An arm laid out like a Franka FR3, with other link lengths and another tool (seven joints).
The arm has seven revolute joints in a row. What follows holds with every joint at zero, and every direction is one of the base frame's.
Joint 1 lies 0.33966 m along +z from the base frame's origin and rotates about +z.
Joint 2 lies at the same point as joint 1 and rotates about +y.
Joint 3 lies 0.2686 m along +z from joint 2 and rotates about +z.
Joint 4 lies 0.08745 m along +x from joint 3 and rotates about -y.
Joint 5 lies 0.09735 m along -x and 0.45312 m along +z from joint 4 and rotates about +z.
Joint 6 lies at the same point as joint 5 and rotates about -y.
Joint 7 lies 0.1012 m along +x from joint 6 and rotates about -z.
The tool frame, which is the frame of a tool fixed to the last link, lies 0.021 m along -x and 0.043 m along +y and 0.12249 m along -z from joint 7; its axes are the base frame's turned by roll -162.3, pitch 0 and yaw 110.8 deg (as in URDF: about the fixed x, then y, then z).
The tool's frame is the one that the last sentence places.
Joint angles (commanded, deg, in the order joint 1, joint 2, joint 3, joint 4, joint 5, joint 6, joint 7), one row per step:
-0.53, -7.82, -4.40, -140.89, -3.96, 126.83, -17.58
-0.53, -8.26, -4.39, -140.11, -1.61, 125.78, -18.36
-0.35, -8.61, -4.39, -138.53, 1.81, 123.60, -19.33
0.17, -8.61, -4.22, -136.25, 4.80, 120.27, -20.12
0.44, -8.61, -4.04, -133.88, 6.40, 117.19, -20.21
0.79, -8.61, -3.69, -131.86, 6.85, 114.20, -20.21
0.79, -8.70, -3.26, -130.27, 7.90, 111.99, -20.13
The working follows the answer.
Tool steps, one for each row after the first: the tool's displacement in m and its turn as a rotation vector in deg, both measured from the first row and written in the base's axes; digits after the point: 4 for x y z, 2 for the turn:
0.0038, 0.0016, 0.0101, 1.80, -0.28, -0.84
0.0101, 0.0058, 0.0255, 4.52, -0.24, -1.93
0.0169, 0.0146, 0.0426, 7.10, 0.61, -2.21
0.0238, 0.0206, 0.0605, 8.58, 1.22, -2.40
0.0277, 0.0279, 0.0753, 9.12, 2.21, -1.73
0.0311, 0.0337, 0.0884, 10.10, 2.70, -1.72

Tool pose at each row, in the base's axes (x y z in m, rotation vector in deg; rounded; the steps above come from the unrounded poses):
0.5014, -0.0112, 0.2486, -74.21, -146.92, 29.88
0.5052, -0.0096, 0.2587, -74.79, -146.36, 27.16
0.5114, -0.0054, 0.2741, -75.14, -145.21, 23.34
0.5183, 0.0034, 0.2913, -74.07, -144.02, 20.35
0.5252, 0.0094, 0.3092, -73.42, -143.20, 18.71
0.5291, 0.0167, 0.3239, -71.88, -142.88, 18.67
0.5325, 0.0225, 0.3371, -71.24, -142.36, 17.67

